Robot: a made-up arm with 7 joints.
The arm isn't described. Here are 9 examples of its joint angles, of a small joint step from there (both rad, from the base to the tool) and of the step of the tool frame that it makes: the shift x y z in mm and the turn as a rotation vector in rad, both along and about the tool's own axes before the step.
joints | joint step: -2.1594 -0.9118 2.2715 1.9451 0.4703 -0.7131 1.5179 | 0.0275 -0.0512 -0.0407 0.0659 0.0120 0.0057 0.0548
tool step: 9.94 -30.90 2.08 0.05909 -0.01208 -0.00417
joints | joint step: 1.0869 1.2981 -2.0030 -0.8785 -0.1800 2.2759 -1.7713 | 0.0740 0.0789 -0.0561 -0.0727 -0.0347 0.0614 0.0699
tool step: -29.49 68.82 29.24 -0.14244 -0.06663 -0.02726
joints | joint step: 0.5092 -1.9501 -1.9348 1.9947 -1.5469 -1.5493 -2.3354 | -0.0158 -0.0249 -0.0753 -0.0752 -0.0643 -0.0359 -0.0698
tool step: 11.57 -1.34 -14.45 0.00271 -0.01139 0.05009
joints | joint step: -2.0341 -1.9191 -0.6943 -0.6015 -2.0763 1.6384 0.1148 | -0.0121 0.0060 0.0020 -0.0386 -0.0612 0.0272 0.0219
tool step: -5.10 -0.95 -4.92 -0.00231 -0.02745 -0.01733
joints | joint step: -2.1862 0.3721 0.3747 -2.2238 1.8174 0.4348 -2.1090 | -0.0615 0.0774 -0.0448 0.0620 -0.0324 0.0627 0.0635
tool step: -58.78 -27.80 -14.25 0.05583 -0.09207 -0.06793
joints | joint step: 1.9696 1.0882 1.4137 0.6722 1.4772 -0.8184 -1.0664 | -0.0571 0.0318 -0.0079 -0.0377 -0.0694 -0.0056 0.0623
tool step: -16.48 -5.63 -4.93 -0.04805 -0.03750 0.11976
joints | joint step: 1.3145 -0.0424 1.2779 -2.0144 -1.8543 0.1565 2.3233 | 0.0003 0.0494 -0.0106 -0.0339 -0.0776 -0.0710 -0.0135
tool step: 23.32 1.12 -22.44 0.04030 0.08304 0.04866
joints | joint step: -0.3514 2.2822 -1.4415 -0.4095 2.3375 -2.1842 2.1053 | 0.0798 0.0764 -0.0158 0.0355 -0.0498 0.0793 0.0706
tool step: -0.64 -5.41 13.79 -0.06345 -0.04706 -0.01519
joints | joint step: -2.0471 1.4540 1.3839 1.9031 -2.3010 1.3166 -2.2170 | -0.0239 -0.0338 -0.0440 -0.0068 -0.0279 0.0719 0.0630
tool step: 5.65 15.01 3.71 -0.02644 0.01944 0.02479
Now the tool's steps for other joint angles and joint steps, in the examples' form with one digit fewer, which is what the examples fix.
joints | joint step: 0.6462 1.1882 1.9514 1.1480 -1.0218 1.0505 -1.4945 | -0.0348 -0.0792 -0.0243 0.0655 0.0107 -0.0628 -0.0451
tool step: -7.2 -19.8 11.2 -0.0303 -0.0303 -0.0235
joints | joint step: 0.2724 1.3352 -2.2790 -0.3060 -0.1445 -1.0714 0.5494 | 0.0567 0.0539 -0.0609 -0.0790 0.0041 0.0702 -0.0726
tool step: -60.8 2.2 18.4 -0.0159 -0.1609 -0.2127
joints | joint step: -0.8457 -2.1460 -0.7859 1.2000 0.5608 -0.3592 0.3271 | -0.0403 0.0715 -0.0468 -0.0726 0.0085 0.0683 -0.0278
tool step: -29.9 -28.3 11.0 0.0736 -0.0838 -0.1937
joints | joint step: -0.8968 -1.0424 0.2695 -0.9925 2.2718 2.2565 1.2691 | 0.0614 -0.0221 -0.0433 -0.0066 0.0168 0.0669 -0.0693
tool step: 3.3 -40.2 23.2 0.0383 0.0709 -0.0620
